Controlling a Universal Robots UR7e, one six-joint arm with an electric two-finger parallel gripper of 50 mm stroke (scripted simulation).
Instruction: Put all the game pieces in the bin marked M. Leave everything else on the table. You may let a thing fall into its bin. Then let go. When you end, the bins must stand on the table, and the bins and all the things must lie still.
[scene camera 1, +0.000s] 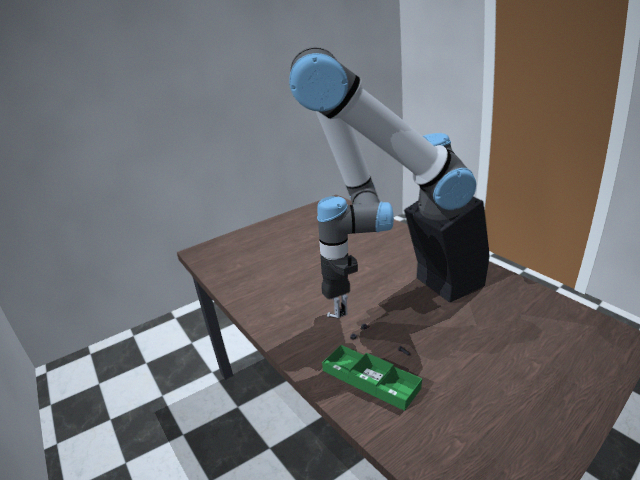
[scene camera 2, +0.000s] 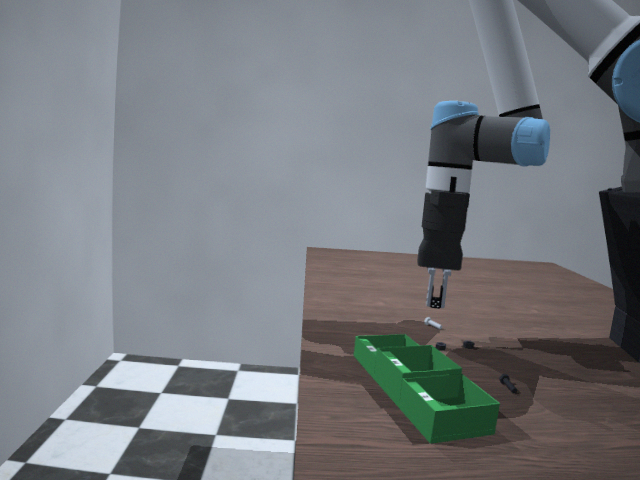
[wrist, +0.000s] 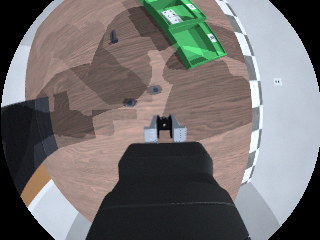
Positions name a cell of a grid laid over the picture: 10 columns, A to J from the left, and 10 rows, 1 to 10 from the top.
Labels:
my gripper: scene camera 1 F7; scene camera 2 G7; wrist F6

